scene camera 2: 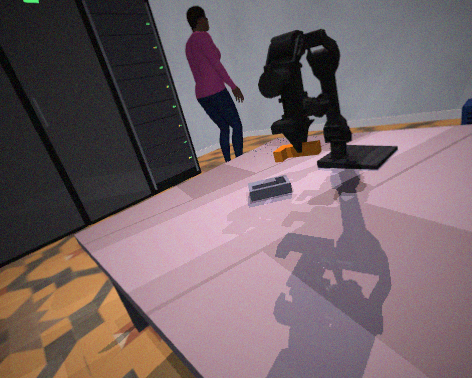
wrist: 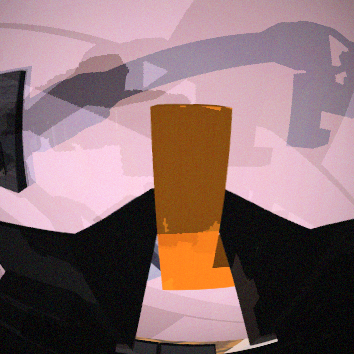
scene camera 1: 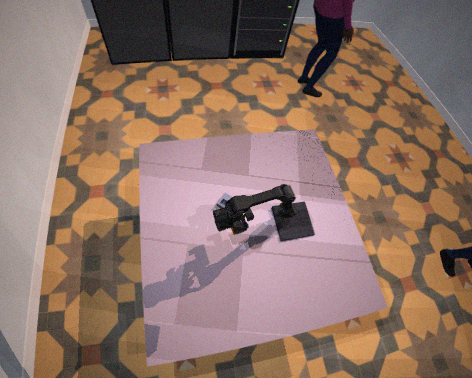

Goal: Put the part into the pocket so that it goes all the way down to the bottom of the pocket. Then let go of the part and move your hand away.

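Pixels of known places: gripper, fingertip midpoint: [scene camera 2: 302,150] [wrist: 186,195]; arm's base at its link origin: [scene camera 2: 338,156] [scene camera 1: 285,213].
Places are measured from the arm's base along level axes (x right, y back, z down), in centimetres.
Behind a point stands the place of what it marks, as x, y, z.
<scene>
An orange part [scene camera 2: 311,148] @(-4.0, -37.0, -14.3) [wrist: 191,165] @(-3.1, -35.5, -15.5) is clamped between the fingers of my gripper [scene camera 2: 299,148] @(-0.8, -35.5, -13.6) [wrist: 186,195] @(-0.8, -35.5, -13.6). The part looks bent at one end in the second scene view and hangs above the table, apart from the block. In the first scene view, a sliver of it [scene camera 1: 235,231] shows under the black gripper. A grey block with a dark, narrow pocket in its top [scene camera 1: 226,196] @(21.4, -30.0, -1.2) [scene camera 2: 270,190] @(13.3, -32.9, -0.1) lies flat on the table, nearer the second camera than the gripper. In the wrist view, a small bluish-grey patch shows beside the left finger; the pocket does not show.
The arm's black base plate [scene camera 1: 295,222] @(-7.4, 3.4, 0.4) [scene camera 2: 372,156] @(-11.7, -0.5, 0.8) [wrist: 11,132] @(-4.2, -7.0, 0.3) stands on the pink table [scene camera 1: 300,300] @(-47.8, -13.7, 2.4) [scene camera 2: 200,300] @(5.9, -77.0, 2.4). Arm shadows cross the tabletop. Black cabinets [scene camera 1: 200,30] [scene camera 2: 45,125] and a person in a magenta top [scene camera 1: 327,35] [scene camera 2: 205,65] stand beyond the table.
</scene>
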